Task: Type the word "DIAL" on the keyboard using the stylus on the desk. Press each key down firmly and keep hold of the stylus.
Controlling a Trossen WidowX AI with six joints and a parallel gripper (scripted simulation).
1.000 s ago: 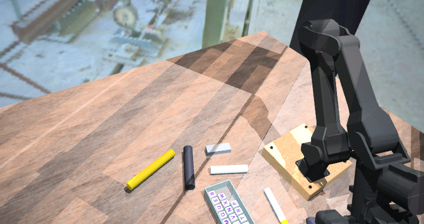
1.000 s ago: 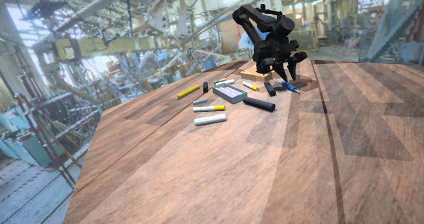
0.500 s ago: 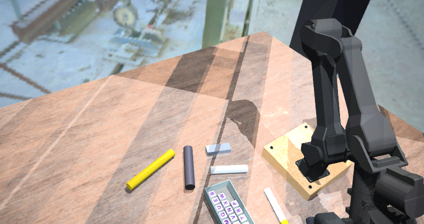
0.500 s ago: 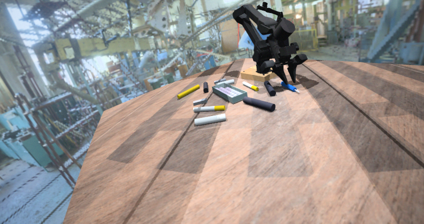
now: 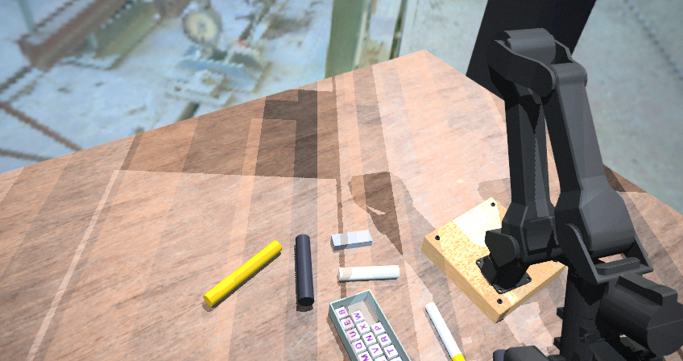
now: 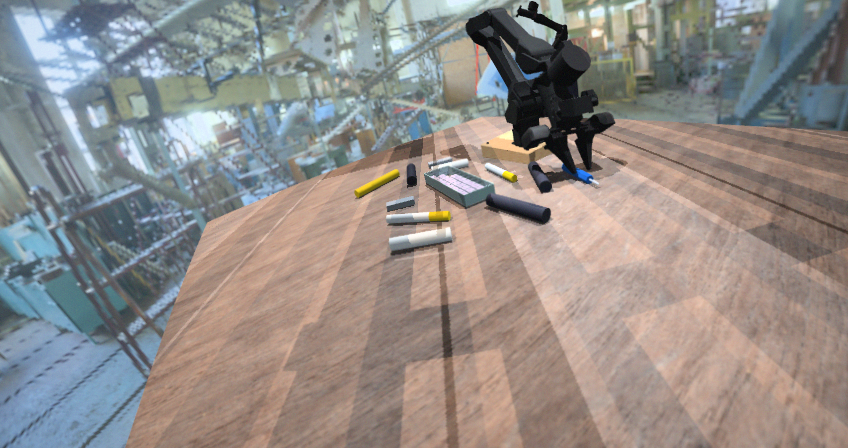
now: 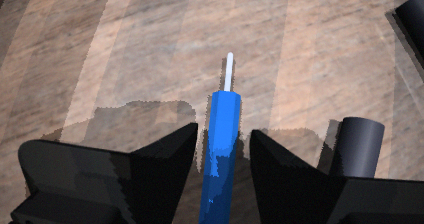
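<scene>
The grey block is 310 mm ahead of my gripper tip, 190 mm to the right of it and 10 mm below it. The rest, counted from my gripper tip: blue stylus 10 mm to the left, 10 mm below; then yellow marker 380 mm to the right, 320 mm ahead, 10 mm below; then white stylus tip 40 mm to the left, 10 mm below, 10 mm ahead.
</scene>
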